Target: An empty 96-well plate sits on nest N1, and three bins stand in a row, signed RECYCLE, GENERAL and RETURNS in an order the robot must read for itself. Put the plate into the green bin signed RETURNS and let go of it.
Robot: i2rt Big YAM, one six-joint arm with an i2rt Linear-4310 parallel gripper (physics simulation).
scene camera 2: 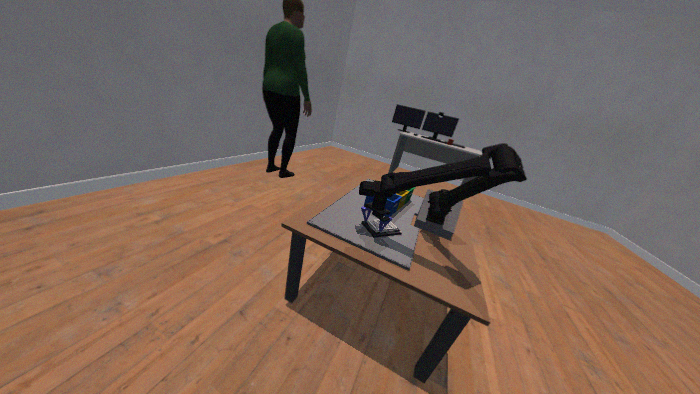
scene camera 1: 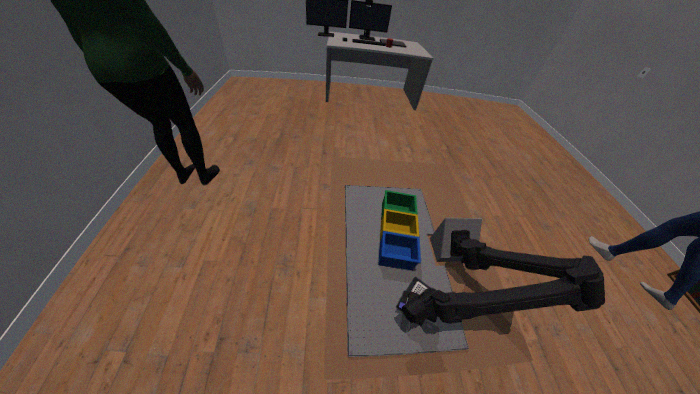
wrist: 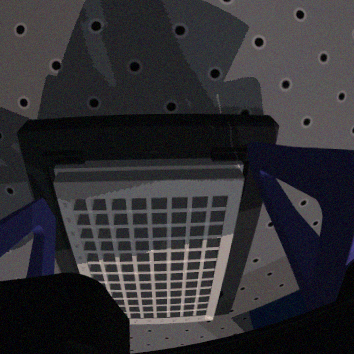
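Pixels of known places: gripper, between the fingertips: (scene camera 2: 372,226) (wrist: 142,182); arm's base, origin of its link: (scene camera 2: 436,212) (scene camera 1: 459,242).
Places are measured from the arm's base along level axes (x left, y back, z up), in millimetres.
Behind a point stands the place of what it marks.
The pale 96-well plate (scene camera 1: 419,287) {x 173, y -225, z -66 mm} (scene camera 2: 384,227) {x 241, y -222, z -65 mm} (wrist: 160,250) {x 230, y -253, z -65 mm} sits flat in the black nest (wrist: 150,131) {x 276, y -291, z -78 mm}. My gripper (scene camera 2: 375,218) {x 264, y -275, z -69 mm} (wrist: 142,182) {x 264, y -275, z -69 mm} is open over it, with nothing between the fingers. In the wrist view the purple fingers show on either side of the plate, the right fingertip overlapping the nest's edge; their exact height is hard to tell. The green bin (scene camera 1: 384,204) {x -222, y -330, z 9 mm} (scene camera 2: 411,192) {x -251, y -156, z -22 mm} is at the far end of the row. The yellow bin (scene camera 1: 401,232) {x -58, y -277, z 9 mm} (scene camera 2: 403,194) {x -74, y -197, z 10 mm} is in the middle. The blue bin (scene camera 1: 400,263) {x 72, y -297, z -38 mm} (scene camera 2: 393,201) {x 72, y -231, z 6 mm} is nearest the nest. No sign is readable.
The bins and nest stand on a grey perforated board (scene camera 1: 365,300) {x 206, y -460, z -91 mm} (scene camera 2: 330,220) {x 324, y -465, z -89 mm} on a brown table (scene camera 2: 450,285) {x 404, y 87, z -103 mm}. The arm's base stands on a grey mount (scene camera 1: 467,225) {x -56, y 35, z 61 mm} beside the board. A person in green (scene camera 1: 130,55) (scene camera 2: 284,60) and another in blue trousers (scene camera 1: 655,240) stand away from the table.
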